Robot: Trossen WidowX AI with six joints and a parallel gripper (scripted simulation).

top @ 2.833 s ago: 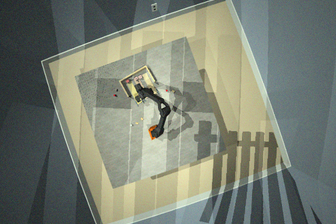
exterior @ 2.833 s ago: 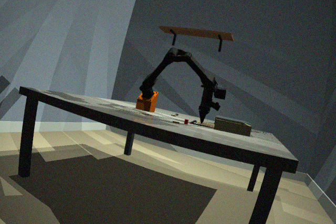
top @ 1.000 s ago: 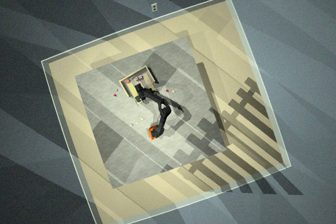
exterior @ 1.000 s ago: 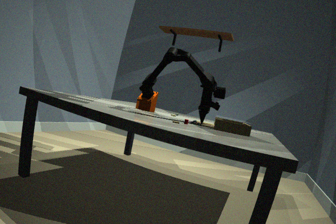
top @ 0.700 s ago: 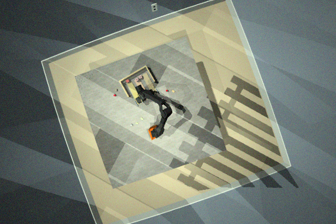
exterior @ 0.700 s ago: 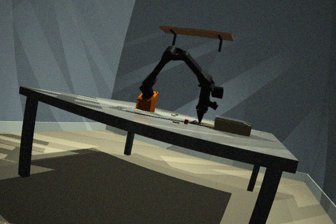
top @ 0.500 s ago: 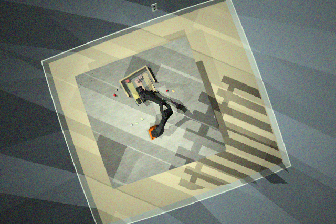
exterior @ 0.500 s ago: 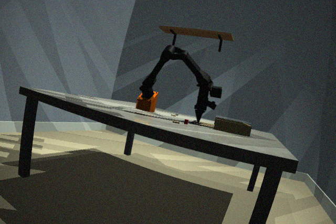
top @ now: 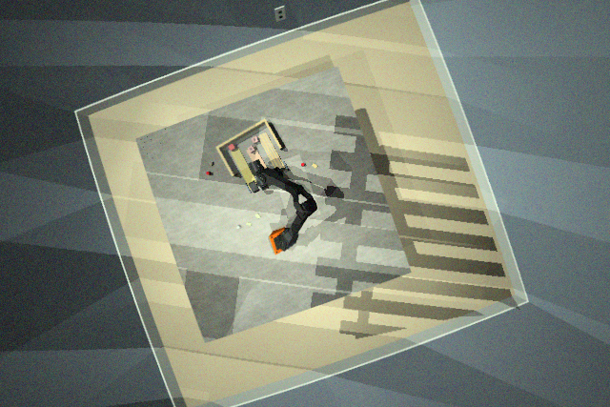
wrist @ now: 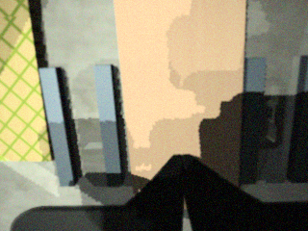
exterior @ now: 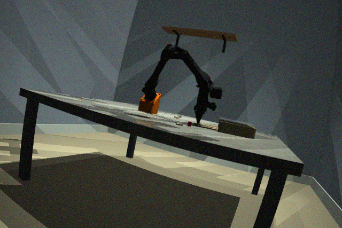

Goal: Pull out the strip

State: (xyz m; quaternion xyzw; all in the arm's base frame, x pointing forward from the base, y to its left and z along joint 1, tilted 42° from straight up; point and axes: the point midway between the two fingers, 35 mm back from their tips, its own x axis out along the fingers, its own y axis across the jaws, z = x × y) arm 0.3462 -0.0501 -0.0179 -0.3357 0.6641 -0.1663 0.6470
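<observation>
Right now the peach strip is 9 cm ahead of my gripper tip and 2 cm to the left of it.
</observation>
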